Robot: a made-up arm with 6 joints.
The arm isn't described. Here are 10 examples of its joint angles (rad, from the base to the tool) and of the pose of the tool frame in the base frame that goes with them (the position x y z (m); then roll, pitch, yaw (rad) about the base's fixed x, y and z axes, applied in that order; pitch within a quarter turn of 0, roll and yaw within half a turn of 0).
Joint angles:
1: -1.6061 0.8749 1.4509 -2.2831 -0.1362 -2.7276
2: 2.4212 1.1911 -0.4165 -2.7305 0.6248 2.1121
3: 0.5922 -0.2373 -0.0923 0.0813 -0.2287 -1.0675
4: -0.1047 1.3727 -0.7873 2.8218 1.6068 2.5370
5: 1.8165 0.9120 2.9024 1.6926 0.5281 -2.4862
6: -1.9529 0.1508 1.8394 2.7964 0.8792 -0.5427
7: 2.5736 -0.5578 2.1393 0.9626 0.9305 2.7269
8: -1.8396 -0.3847 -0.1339 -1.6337 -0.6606 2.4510
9: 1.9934 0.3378 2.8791 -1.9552 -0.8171 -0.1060
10: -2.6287 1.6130 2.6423 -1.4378 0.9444 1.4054
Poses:
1: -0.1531 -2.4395 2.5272 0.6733 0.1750 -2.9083
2: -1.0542 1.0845 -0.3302 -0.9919 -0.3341 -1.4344
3: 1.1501 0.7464 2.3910 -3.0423 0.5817 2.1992
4: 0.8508 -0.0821 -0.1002 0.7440 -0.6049 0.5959
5: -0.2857 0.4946 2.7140 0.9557 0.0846 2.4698
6: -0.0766 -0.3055 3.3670 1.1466 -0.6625 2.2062
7: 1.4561 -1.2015 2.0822 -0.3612 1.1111 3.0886
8: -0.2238 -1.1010 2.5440 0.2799 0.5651 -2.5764
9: 0.1565 -0.6688 2.4852 0.2277 0.7769 2.9708
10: -1.9383 -0.7758 1.8646 2.4888 0.4074 -2.6670
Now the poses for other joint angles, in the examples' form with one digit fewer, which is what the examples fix.
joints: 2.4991 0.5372 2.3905 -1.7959 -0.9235 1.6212
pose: -0.299 0.035 3.095 0.591 -0.317 2.704
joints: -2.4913 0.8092 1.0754 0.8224 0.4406 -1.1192
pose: -2.010 -1.656 2.258 1.807 1.009 -1.840
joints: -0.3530 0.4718 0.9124 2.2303 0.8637 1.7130
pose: 2.014 -0.599 2.477 -2.958 -0.657 1.758
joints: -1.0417 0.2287 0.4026 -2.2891 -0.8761 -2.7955
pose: 1.017 -1.628 2.572 0.655 0.014 -1.785
